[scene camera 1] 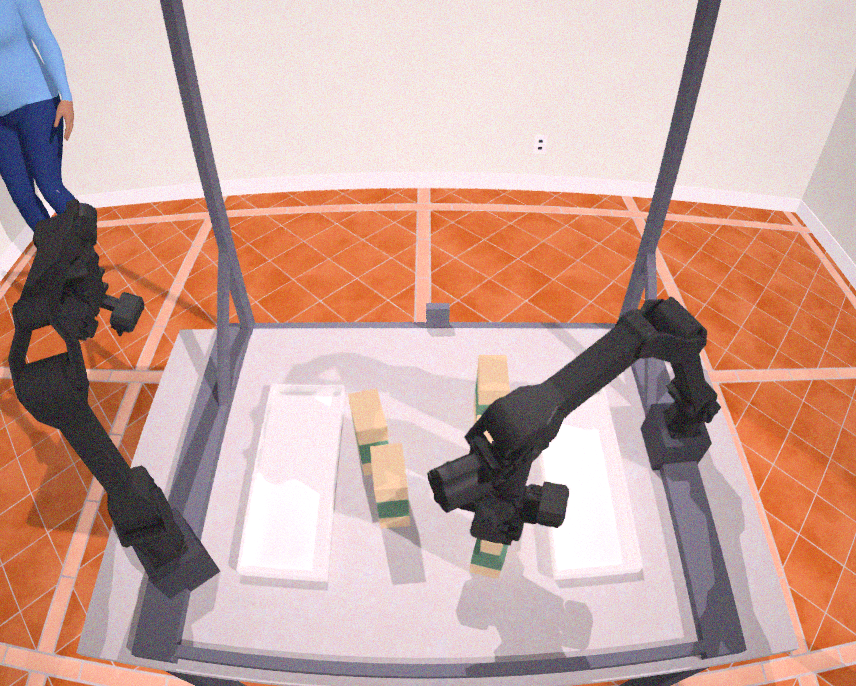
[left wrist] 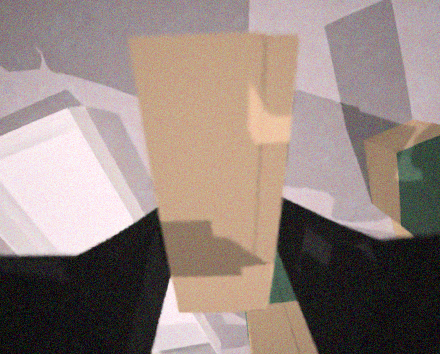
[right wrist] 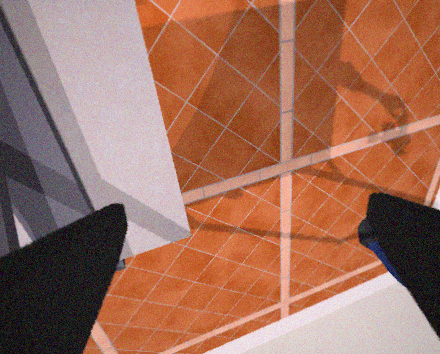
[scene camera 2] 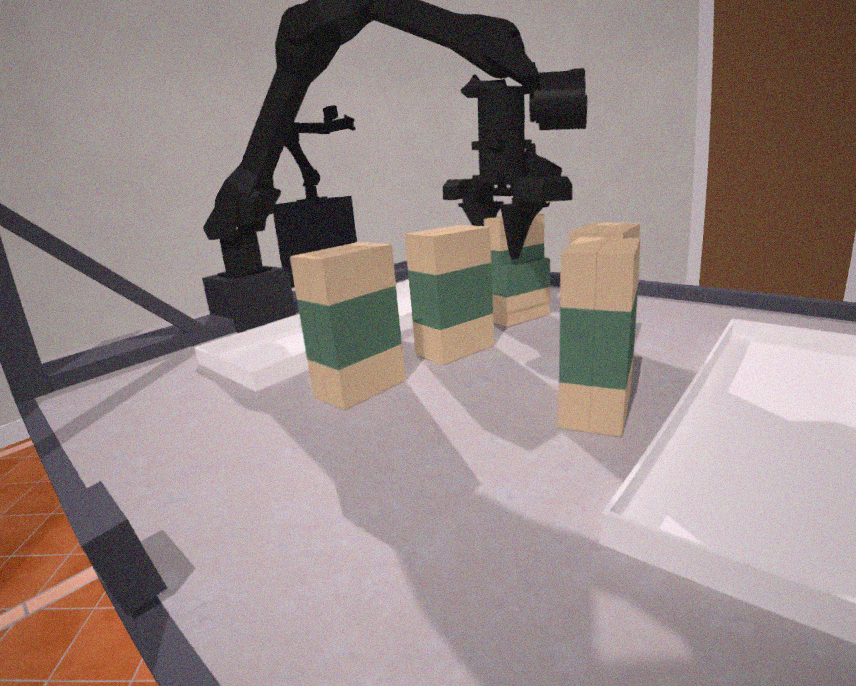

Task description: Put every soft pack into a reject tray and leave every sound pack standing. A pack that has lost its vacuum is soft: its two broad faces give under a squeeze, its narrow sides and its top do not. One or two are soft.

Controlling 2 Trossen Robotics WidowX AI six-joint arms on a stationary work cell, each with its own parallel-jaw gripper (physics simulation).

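Places are measured from the left arm's base along level axes (x ahead, y left, z up), in metres.
Where they show: left gripper, fingertip midpoint: (left wrist: 223,202) (scene camera 2: 502,256); right gripper, fingertip midpoint: (scene camera 1: 99,327) (right wrist: 246,209); left arm's base, origin of the base link: (scene camera 1: 682,423) (scene camera 2: 244,272); right arm's base, origin of the base link: (scene camera 1: 164,544).
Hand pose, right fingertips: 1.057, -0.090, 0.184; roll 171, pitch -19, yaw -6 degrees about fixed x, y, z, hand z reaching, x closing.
Observation:
Each offset is from my right fingertips to the top centre of the thing, as dx, dy, dz.
Five tan packs with green bands stand upright. The front pack {-0.681, +0.284, -0.123} (scene camera 1: 488,560) (scene camera 2: 521,280) (left wrist: 210,150) has the fingers of my left gripper (scene camera 2: 498,239) (left wrist: 223,202) at its top, one on either side; the gripper is partly open and holds nothing. The middle pack (scene camera 2: 451,296) is hidden by the arm in scene camera 1. A back pack {-0.698, +0.003, -0.123} (scene camera 1: 493,373) (scene camera 2: 350,325) stands behind it. Two more packs, one {-0.484, +0.080, -0.123} (scene camera 1: 368,414) (scene camera 2: 598,343) and one {-0.521, +0.188, -0.123} (scene camera 1: 390,475) (left wrist: 420,190), stand close together toward the left tray. My right gripper (right wrist: 246,209) is wide open and empty.
One white tray {-0.344, +0.130, -0.242} (scene camera 1: 285,576) (scene camera 2: 664,418) lies at the left of scene camera 1, another tray {-0.864, +0.140, -0.242} (scene camera 1: 600,574) (scene camera 2: 253,375) (left wrist: 107,165) at the right. Both look empty where visible. Frame posts stand along the table sides. The right arm hangs outside the table's left edge; a person stands beyond.

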